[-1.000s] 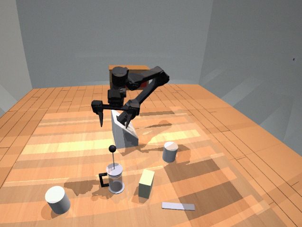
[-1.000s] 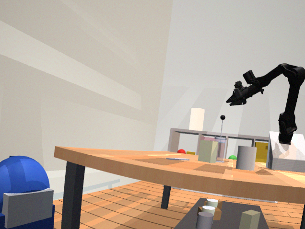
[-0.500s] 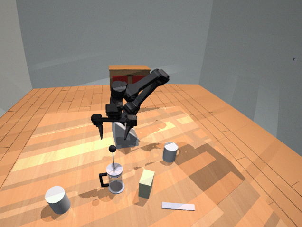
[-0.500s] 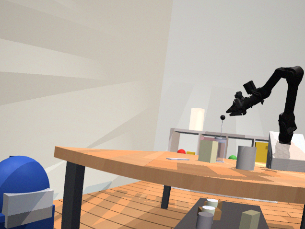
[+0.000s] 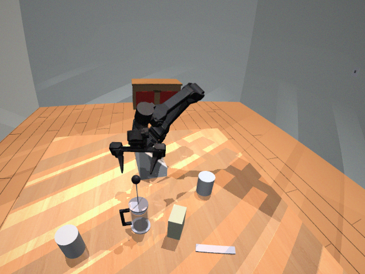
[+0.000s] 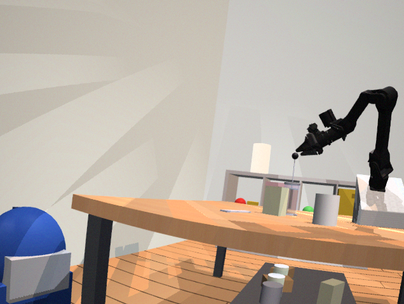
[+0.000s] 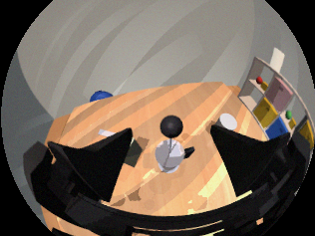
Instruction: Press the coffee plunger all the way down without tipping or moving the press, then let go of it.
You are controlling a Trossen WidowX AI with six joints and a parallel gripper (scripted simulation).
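My gripper tip is 140 mm above the glass coffee press, 20 mm to the left of it and 10 mm short of it.
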